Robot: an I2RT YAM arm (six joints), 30 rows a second.
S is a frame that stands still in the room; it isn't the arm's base.
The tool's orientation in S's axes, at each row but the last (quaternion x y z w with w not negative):
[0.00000, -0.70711, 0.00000, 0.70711]
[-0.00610, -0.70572, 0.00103, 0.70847]
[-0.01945, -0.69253, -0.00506, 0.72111]
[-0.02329, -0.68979, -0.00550, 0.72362]
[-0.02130, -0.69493, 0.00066, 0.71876]
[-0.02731, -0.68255, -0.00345, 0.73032]
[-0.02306, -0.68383, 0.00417, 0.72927]
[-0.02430, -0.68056, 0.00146, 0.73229]
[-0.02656, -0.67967, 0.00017, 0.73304]
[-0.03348, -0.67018, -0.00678, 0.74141]
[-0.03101, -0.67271, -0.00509, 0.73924]
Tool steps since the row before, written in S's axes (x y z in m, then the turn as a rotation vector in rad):
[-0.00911, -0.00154, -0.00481, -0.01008, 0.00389, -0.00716]
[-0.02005, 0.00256, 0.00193, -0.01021, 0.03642, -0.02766]
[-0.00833, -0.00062, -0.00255, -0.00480, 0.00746, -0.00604]
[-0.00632, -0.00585, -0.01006, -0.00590, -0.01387, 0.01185]
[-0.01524, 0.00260, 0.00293, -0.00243, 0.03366, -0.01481]
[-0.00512, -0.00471, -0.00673, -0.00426, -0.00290, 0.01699]
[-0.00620, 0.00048, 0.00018, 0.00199, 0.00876, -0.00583]
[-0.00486, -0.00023, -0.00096, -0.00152, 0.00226, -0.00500]
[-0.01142, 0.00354, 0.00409, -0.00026, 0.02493, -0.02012]
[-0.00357, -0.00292, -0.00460, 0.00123, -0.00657, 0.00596]
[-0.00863, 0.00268, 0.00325, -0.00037, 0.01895, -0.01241]
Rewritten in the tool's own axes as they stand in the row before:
[-0.00481, -0.00154, 0.00911, -0.00716, 0.00389, 0.01008]
[0.00188, 0.00240, 0.02008, -0.02733, 0.03662, 0.01036]
[-0.00290, -0.00085, 0.00819, -0.00608, 0.00742, 0.00481]
[-0.01049, -0.00583, 0.00559, 0.01121, -0.01440, 0.00588]
[0.00249, 0.00207, 0.01540, -0.01385, 0.03403, 0.00294]
[-0.00721, -0.00468, 0.00444, 0.01656, -0.00367, 0.00525]
[-0.00020, 0.00031, 0.00621, -0.00536, 0.00903, -0.00211]
[-0.00132, -0.00034, 0.00477, -0.00502, 0.00240, 0.00123]
[0.00334, 0.00297, 0.01182, -0.01916, 0.02567, -0.00028]
[-0.00504, -0.00292, 0.00292, 0.00582, -0.00673, -0.00101]
[0.00251, 0.00212, 0.00902, -0.01173, 0.01938, 0.00021]

